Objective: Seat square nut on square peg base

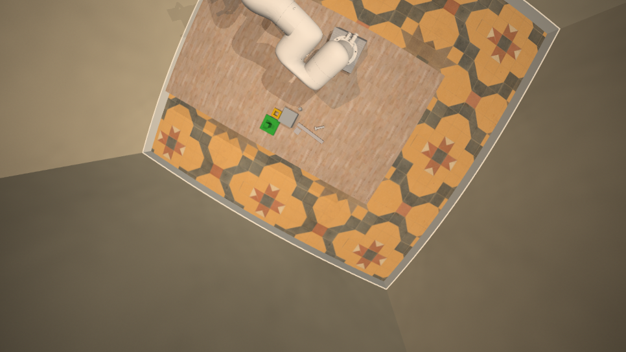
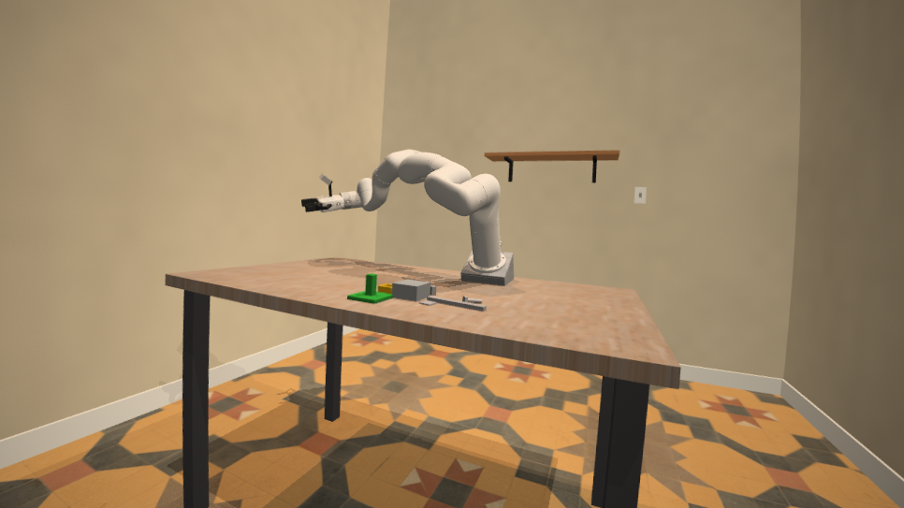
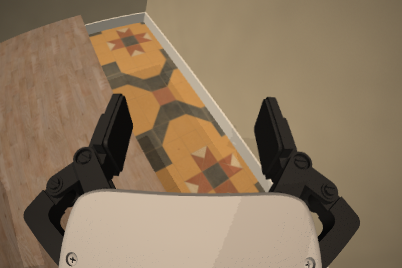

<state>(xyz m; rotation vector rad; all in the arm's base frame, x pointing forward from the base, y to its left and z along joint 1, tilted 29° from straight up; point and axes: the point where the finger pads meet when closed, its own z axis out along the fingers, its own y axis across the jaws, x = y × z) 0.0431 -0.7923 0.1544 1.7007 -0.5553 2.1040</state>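
Now: the grey block 250 mm ahead of my hand, 740 mm to the left of it and 220 mm below it. Also, from my hand: bolt: 210 mm ahead, 880 mm to the left, 230 mm below; then thin grey bar: 250 mm ahead, 870 mm to the left, 230 mm below.
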